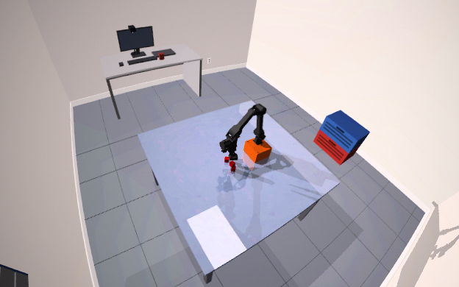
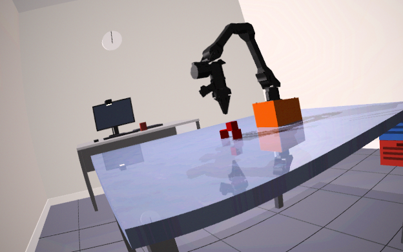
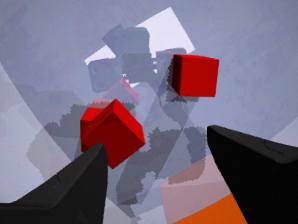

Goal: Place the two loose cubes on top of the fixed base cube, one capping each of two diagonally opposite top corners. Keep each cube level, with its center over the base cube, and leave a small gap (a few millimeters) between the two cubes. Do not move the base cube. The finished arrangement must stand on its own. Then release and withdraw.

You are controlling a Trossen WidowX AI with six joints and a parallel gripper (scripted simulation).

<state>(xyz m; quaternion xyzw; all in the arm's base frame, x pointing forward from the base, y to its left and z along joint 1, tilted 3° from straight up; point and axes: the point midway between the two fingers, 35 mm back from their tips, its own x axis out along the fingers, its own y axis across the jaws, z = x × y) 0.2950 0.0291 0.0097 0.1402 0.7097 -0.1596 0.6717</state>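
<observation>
The red cube is 5 cm below my gripper tip and 3 cm to the left of it.
</observation>
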